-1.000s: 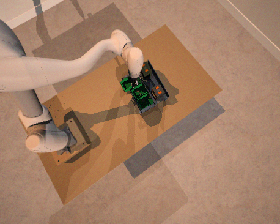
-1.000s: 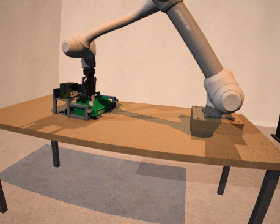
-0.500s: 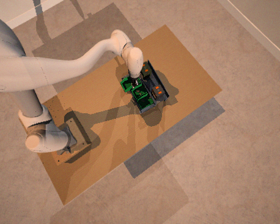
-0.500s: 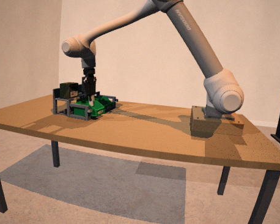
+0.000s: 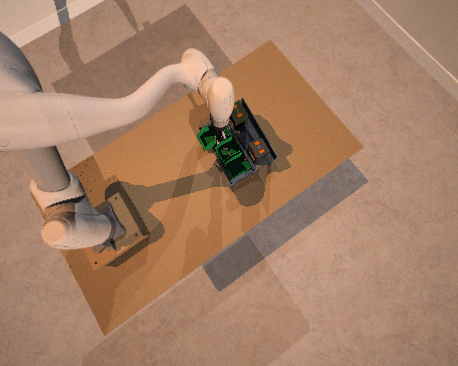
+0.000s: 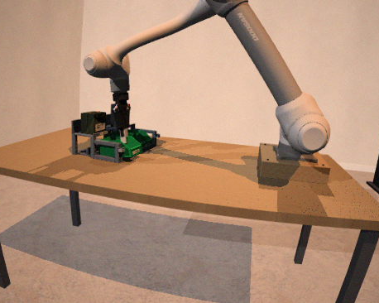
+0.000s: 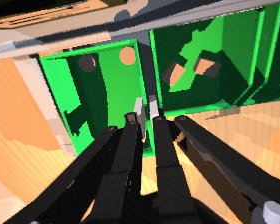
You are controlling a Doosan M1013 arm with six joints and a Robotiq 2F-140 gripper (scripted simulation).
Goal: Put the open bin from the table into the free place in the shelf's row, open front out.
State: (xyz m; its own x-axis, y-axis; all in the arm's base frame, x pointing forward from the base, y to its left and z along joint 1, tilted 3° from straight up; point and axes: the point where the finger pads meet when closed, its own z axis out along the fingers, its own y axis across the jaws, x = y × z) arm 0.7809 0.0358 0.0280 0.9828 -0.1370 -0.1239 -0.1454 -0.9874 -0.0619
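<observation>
Right now the shelf lip is 8 cm below my hand, 6 cm to the right of it and 6 cm behind it.
</observation>
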